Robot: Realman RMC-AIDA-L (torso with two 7-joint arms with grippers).
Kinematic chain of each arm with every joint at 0, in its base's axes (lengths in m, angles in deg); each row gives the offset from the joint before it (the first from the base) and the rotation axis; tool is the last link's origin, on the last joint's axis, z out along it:
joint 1: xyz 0 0 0.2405 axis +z
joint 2: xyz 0 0 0 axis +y
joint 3: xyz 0 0 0.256 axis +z
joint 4: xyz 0 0 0 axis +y
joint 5: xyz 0 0 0.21 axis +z
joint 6: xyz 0 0 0 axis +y
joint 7: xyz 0 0 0.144 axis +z
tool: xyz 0 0 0
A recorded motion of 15 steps. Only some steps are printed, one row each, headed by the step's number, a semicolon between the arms.
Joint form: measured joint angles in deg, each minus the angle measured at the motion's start. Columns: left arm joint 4, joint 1, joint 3, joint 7, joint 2, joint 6, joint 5; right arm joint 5, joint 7, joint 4, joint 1, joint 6, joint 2, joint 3.
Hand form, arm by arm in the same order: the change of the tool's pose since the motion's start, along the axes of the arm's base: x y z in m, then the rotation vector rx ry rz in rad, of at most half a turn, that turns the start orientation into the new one. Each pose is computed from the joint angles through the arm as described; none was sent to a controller.
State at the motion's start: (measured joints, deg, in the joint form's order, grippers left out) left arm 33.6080 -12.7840 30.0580 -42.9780 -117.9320 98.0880 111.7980; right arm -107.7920 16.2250 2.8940 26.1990 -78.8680 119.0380 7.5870
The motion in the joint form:
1: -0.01 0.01 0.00 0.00 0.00 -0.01 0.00; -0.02 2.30 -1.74 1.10 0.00 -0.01 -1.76
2: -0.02 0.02 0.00 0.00 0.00 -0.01 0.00; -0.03 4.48 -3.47 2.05 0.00 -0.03 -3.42
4: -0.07 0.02 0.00 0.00 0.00 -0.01 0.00; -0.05 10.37 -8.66 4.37 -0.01 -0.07 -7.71
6: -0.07 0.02 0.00 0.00 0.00 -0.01 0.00; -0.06 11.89 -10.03 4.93 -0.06 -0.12 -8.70
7: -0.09 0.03 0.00 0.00 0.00 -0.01 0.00; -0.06 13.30 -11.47 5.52 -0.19 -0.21 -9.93
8: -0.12 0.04 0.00 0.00 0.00 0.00 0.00; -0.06 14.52 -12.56 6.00 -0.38 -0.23 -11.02
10: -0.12 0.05 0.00 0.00 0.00 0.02 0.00; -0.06 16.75 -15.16 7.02 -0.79 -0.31 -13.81
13: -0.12 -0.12 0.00 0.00 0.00 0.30 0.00; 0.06 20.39 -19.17 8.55 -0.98 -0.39 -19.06
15: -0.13 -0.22 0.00 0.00 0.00 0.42 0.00; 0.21 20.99 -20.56 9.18 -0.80 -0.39 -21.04
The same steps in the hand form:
1: -0.0001 -0.0001 0.0000 0.0000 0.0000 0.0004; -0.0026 0.0054 0.0017 -0.0272 -0.0044 0.0208
2: -0.0001 -0.0001 -0.0001 -0.0001 -0.0002 0.0006; -0.0047 0.0103 0.0040 -0.0517 -0.0105 0.0384
4: -0.0001 -0.0002 -0.0002 -0.0004 -0.0009 0.0010; -0.0095 0.0242 0.0130 -0.1081 -0.0354 0.0788
6: -0.0001 -0.0002 -0.0002 -0.0004 -0.0009 0.0010; -0.0108 0.0279 0.0162 -0.1197 -0.0421 0.0883
7: -0.0001 -0.0003 -0.0003 -0.0006 -0.0011 0.0013; -0.0126 0.0319 0.0197 -0.1322 -0.0536 0.1020
8: -0.0002 -0.0004 -0.0004 -0.0009 -0.0017 0.0016; -0.0150 0.0348 0.0217 -0.1448 -0.0600 0.1150
10: -0.0002 -0.0005 -0.0004 -0.0010 -0.0019 0.0016; -0.0203 0.0412 0.0263 -0.1720 -0.0882 0.1487
13: 0.0011 0.0001 -0.0003 -0.0029 -0.0050 -0.0047; -0.0303 0.0512 0.0314 -0.2249 -0.1388 0.1999
15: 0.0017 0.0005 -0.0003 -0.0037 -0.0065 -0.0077; -0.0348 0.0554 0.0327 -0.2379 -0.1679 0.2213

